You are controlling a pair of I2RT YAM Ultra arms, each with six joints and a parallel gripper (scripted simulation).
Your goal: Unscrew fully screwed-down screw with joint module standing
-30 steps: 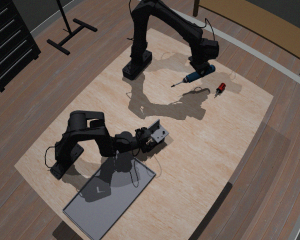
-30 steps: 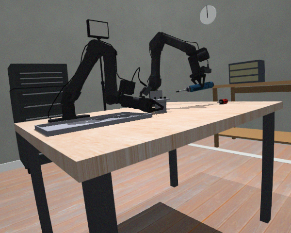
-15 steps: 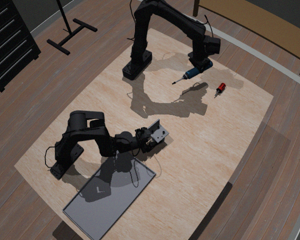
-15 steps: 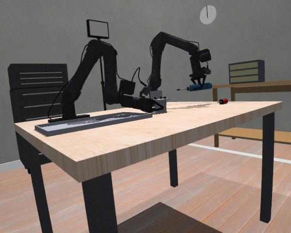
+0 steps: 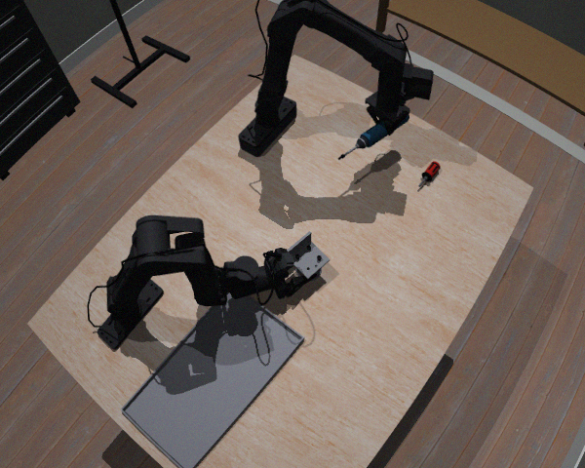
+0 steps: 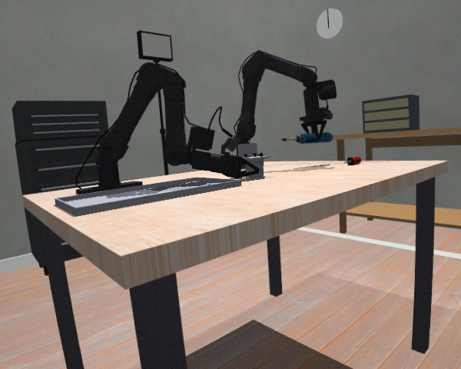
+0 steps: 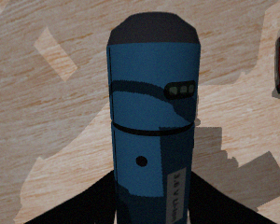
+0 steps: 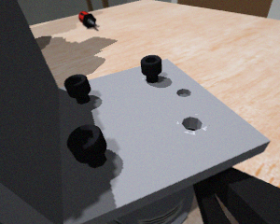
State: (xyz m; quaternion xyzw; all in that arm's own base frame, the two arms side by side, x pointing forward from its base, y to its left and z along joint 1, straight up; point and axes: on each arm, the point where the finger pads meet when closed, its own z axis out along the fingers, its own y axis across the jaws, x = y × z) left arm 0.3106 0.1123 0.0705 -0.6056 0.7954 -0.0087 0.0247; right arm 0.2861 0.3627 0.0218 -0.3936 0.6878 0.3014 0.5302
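Now: right hand 50 mm below the grey bracket. Round my right hand: shallow grey tray 350 mm to the right, 50 mm behind, 20 mm below; small red-handled screwdriver 410 mm to the left, 150 mm ahead, 10 mm below.
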